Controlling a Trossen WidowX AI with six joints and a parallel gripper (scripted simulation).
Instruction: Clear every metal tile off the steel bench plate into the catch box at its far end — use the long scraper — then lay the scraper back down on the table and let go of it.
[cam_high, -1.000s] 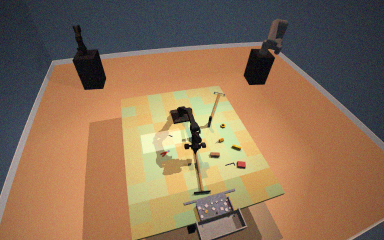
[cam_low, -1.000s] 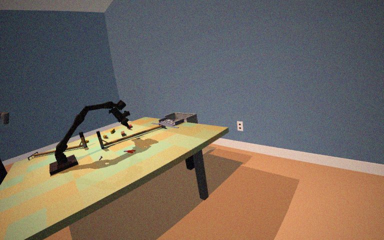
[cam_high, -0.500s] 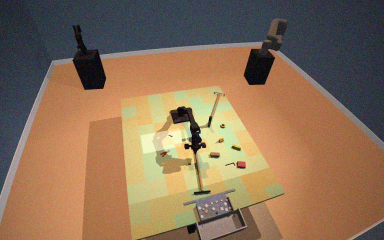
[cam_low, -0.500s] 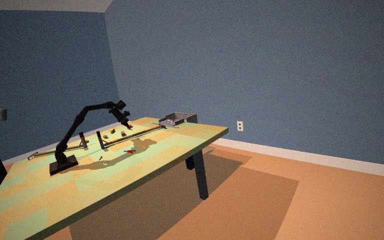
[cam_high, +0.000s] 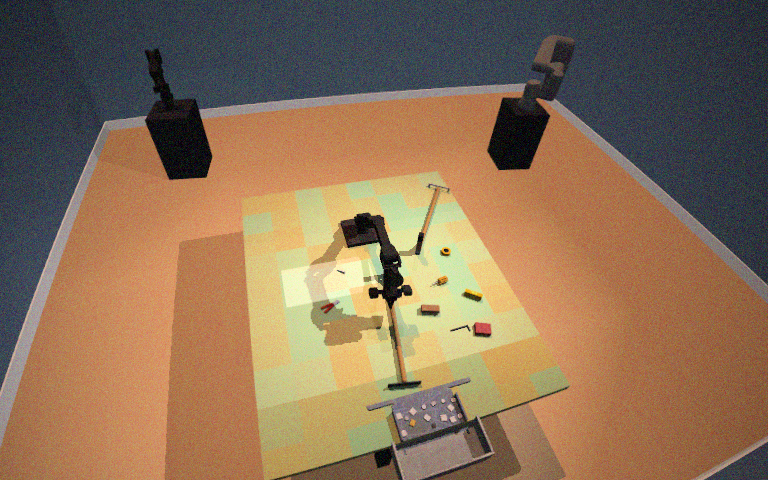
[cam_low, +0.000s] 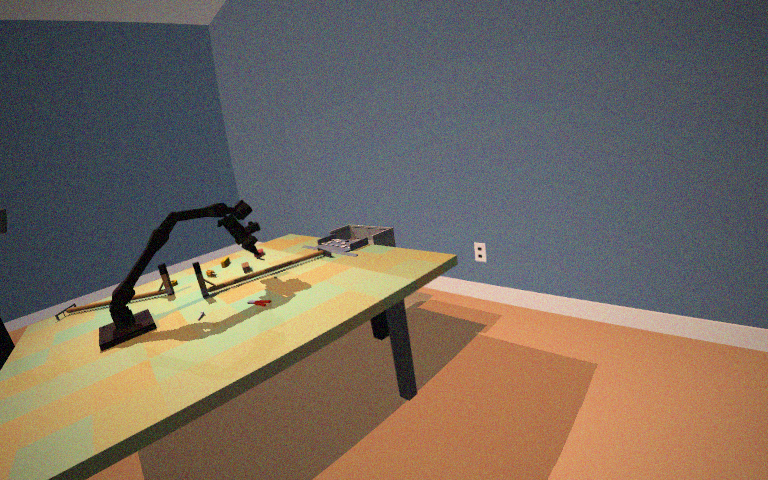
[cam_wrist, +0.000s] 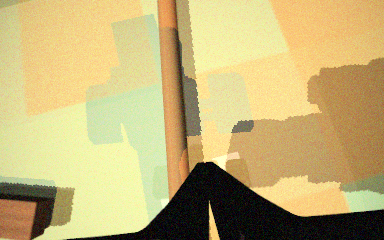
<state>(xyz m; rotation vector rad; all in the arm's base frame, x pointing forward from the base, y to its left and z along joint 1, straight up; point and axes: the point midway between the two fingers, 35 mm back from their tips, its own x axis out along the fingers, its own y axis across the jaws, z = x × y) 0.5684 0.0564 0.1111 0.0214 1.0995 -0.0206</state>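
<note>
The long scraper lies 40 mm below my gripper tip, 20 mm to the left of it and 20 mm ahead of it. From my gripper tip the other things lie so: orange screwdriver 300 mm to the left, 190 mm behind, 90 mm below; then hex key 340 mm to the left, 100 mm below, 90 mm ahead; then brown block 200 mm to the left, 90 mm below, 30 mm behind.
</note>
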